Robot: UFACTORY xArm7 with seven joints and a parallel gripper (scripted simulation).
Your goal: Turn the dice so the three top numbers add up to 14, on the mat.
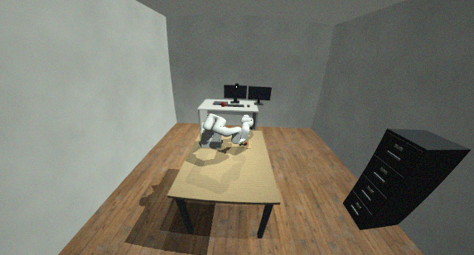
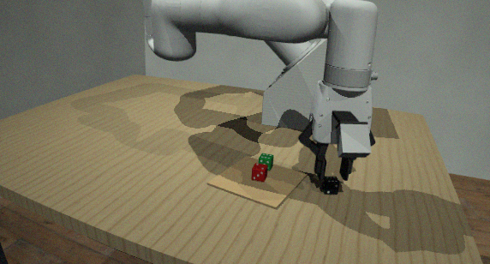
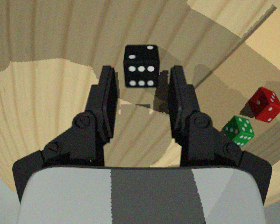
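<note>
Right now my hand is 4 cm above the black die. Round my hand: red die (13 cm to the right, 3 cm below); then green die (5 cm behind, 13 cm to the right, 3 cm below); then tan mat (13 cm to the right, 5 cm below).
</note>
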